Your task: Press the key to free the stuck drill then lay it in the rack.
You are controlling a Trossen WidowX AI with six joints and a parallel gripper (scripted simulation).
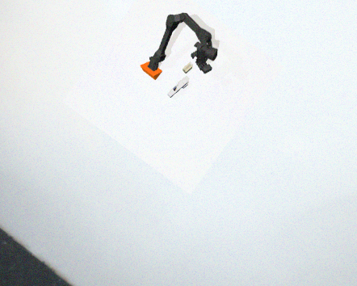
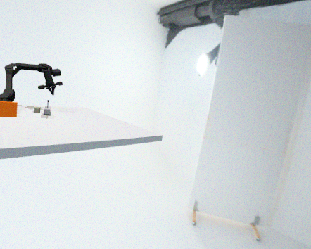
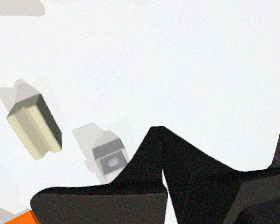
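Right now the key is 21 cm to the right of my gripper tip, 8 cm behind it and 6 cm below it. The rest, counted from my gripper tip: drill: 16 cm to the right, 10 cm below, 7 cm behind; rack: 13 cm below, 11 cm behind; grey block: 18 cm to the right, 11 cm below, 8 cm behind.
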